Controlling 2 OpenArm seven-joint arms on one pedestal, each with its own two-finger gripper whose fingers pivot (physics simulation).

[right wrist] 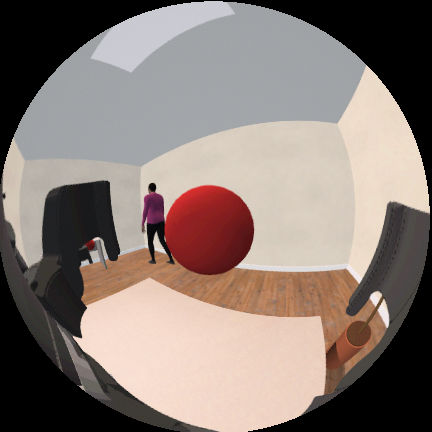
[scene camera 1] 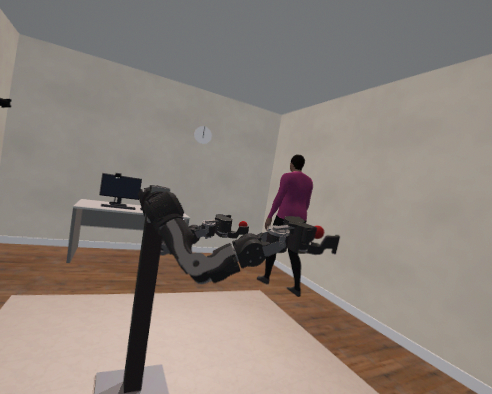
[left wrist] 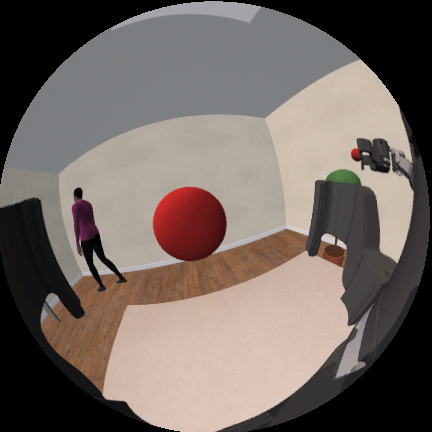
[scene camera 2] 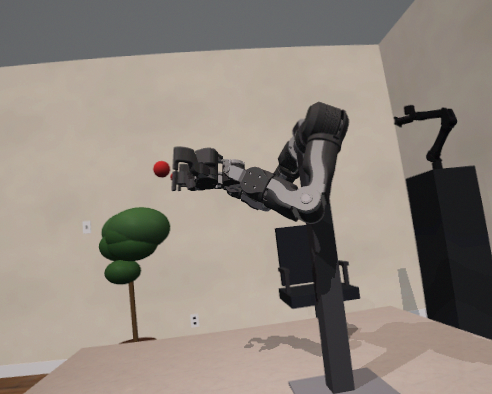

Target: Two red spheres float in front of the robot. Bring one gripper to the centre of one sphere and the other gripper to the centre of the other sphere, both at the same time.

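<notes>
The left red sphere (scene camera 1: 243,224) (scene camera 2: 161,169) (left wrist: 190,223) floats just beyond the fingertips of my open, empty left gripper (scene camera 2: 175,170) (left wrist: 185,235). In scene camera 2 it stands clear of them; in the left wrist view it is between the fingers' outlines, near the middle. The right red sphere (scene camera 1: 319,232) (scene camera 2: 172,176) (left wrist: 356,154) (right wrist: 209,230) floats in front of my open, empty right gripper (right wrist: 242,240). It is partly hidden by that gripper in scene camera 1, and mostly hidden in scene camera 2. In the right wrist view it sits slightly left of midway between the fingers.
A person in a purple top (scene camera 1: 296,195) (left wrist: 86,220) (right wrist: 154,208) stands beyond the arms. A desk (scene camera 1: 107,219) with a monitor (scene camera 1: 120,186) is at the back. A plant (scene camera 2: 137,231), a chair (scene camera 2: 295,255) and a black cabinet (scene camera 2: 440,250) bearing another arm show in scene camera 2.
</notes>
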